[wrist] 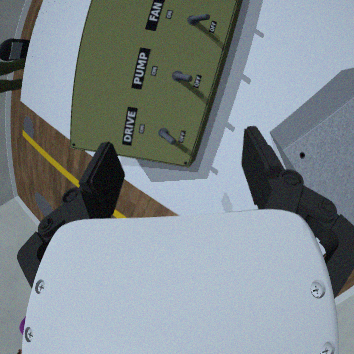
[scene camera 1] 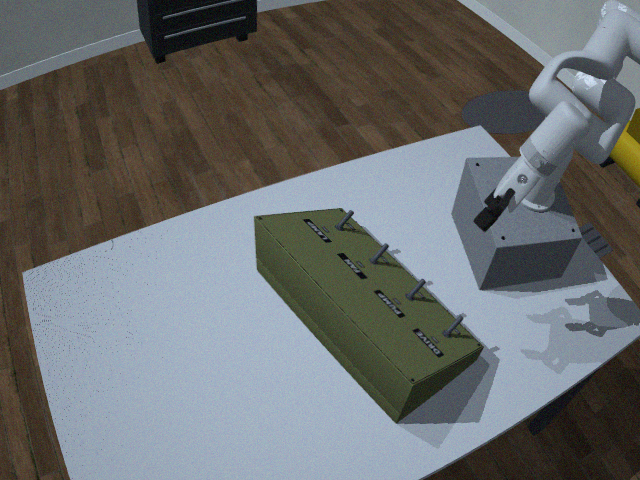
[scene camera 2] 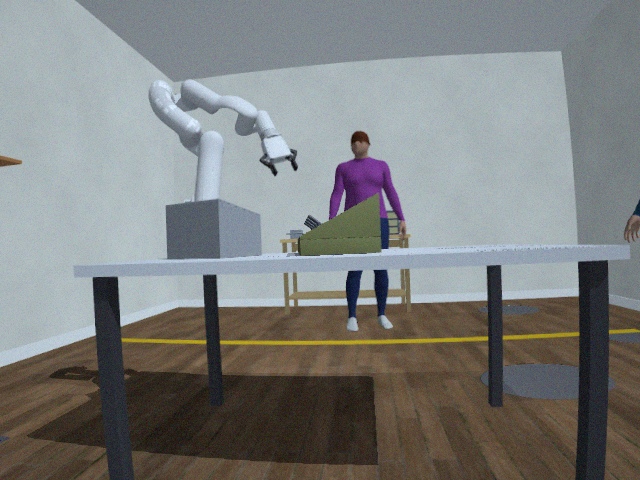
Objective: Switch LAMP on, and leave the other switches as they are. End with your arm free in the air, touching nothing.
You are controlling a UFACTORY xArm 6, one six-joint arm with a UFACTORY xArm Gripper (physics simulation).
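Where they show: gripper, fingertip midpoint: [wrist: 178, 150] [scene camera 1: 484, 216] [scene camera 2: 286, 171]; arm's base, origin of the base link: [scene camera 1: 532, 190] [scene camera 2: 205, 209].
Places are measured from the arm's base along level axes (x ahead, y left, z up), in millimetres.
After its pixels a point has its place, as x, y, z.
A green sloped switch box [scene camera 1: 356, 304] {558, 15, -21} [scene camera 2: 351, 233] {529, -277, -123} [wrist: 107, 75] {534, 58, -32} stands on the table. The LAMP switch lever [scene camera 1: 344, 220] {422, -211, -72} is at the far end of the row in scene camera 1 and leans the same way as the others, away from its label. LAMP does not show in the wrist view. The FAN lever [scene camera 1: 379, 253] {413, -92, -71} [wrist: 199, 19] {404, -89, -68}, PUMP lever [scene camera 1: 416, 289] {405, 28, -71} [wrist: 182, 77] {396, 27, -63} and DRIVE lever [scene camera 1: 453, 326] {397, 147, -71} [wrist: 167, 136] {390, 141, -66} lean toward their OFF marks. My gripper [scene camera 1: 486, 222] {311, 71, 145} [scene camera 2: 284, 171] {311, 71, 145} [wrist: 178, 150] {311, 71, 145} is open and empty, high in the air, apart from the box.
The grey base block [scene camera 1: 475, 222] [scene camera 2: 192, 230] {-17, -111, -86} [wrist: 327, 140] {147, 17, -12} under the arm stands on the white table [scene camera 1: 180, 335] {863, -201, -186} [scene camera 2: 465, 255] {777, -540, -194} beside the switch box. A person in a purple top [scene camera 2: 362, 180] stands behind the table. A dark drawer cabinet [scene camera 1: 201, 25] is by the wall.
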